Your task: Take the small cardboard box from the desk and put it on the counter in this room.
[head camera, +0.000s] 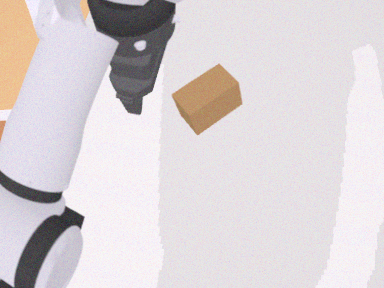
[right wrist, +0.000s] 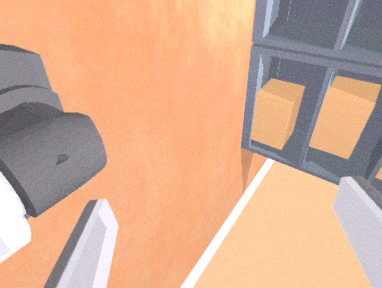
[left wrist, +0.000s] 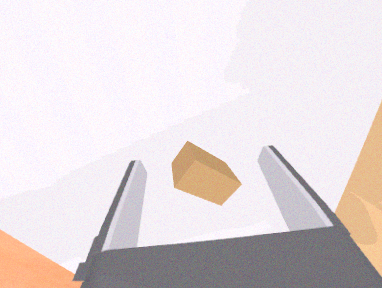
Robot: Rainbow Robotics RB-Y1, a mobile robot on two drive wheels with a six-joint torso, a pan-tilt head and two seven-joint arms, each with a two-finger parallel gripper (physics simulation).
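Frame: origin at the robot's base, x ahead, y left, z up, level; metres.
Seen in the pictures: left gripper, between the fingertips: point(head camera: 144, 77) point(left wrist: 201, 160); right gripper, between the fingertips: point(right wrist: 221, 202).
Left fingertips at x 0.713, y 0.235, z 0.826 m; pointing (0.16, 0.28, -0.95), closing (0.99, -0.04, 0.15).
A point is followed by its place in that frame.
The small cardboard box point(head camera: 207, 97) {x 0.712, y 0.150, z 0.782 m} point(left wrist: 207, 177) {x 0.726, y 0.173, z 0.782 m} lies on the white desk point(head camera: 250, 200) {x 0.585, y 0.071, z 0.722 m} point(left wrist: 100, 75) {x 0.623, y 0.316, z 0.722 m}, turned at an angle. My left gripper point(head camera: 134, 112) point(left wrist: 201, 160) {x 0.713, y 0.235, z 0.826 m} is open and empty. In the head camera it hangs to the left of the box, apart from it. In the left wrist view the box shows in the gap between the two fingers, beyond them and not touching them. My right gripper point(right wrist: 221, 202) {x -0.379, y -0.217, z 0.675 m} is open and empty, away from the desk, with both fingers showing in the right wrist view. I cannot tell the counter in these frames.
In the right wrist view a grey shelf unit point(right wrist: 246, 100) {x -2.041, y 0.608, z 0.012 m} holds a cardboard box point(right wrist: 272, 117) {x -2.069, y 0.700, z 0.230 m} and another cardboard box point(right wrist: 340, 122) {x -2.058, y 0.579, z 0.674 m}. An orange floor point(right wrist: 165, 125) {x -1.095, y 0.358, z 0.002 m} and a white strip point(right wrist: 227, 225) {x -1.931, y 2.034, z 0.048 m} run beside it. A dark grey robot part point(right wrist: 55, 155) {x -0.445, y -0.044, z 0.344 m} is at the left.
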